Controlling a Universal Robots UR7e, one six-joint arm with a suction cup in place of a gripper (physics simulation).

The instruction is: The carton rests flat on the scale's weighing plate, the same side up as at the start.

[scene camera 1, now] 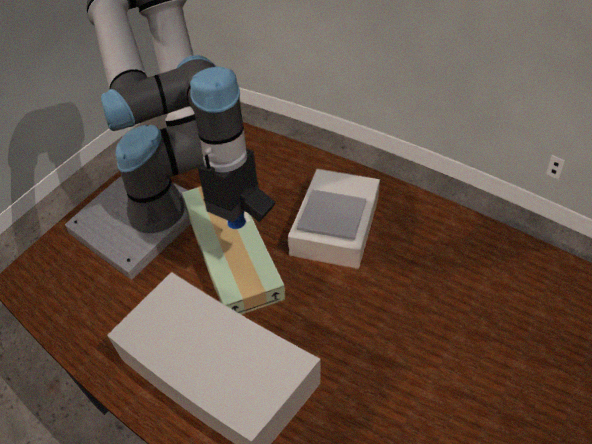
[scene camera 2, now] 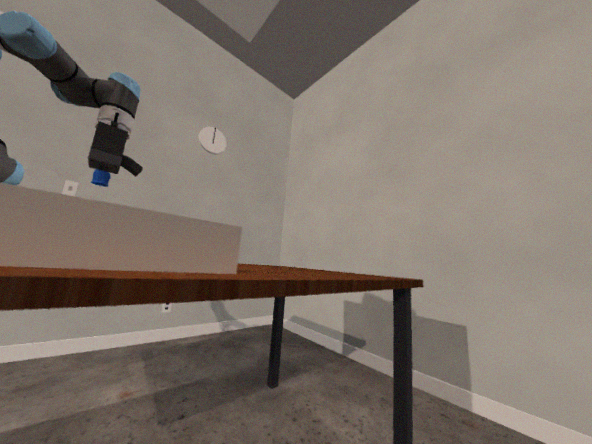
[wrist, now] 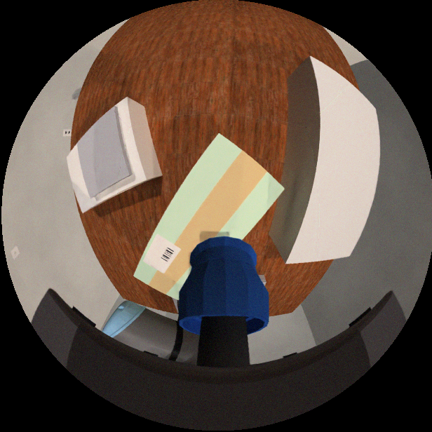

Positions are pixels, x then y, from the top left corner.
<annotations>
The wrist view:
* suction cup: 223,281
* large white block: 331,164
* pale green carton: 226,192
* white scale: 116,153
</annotations>
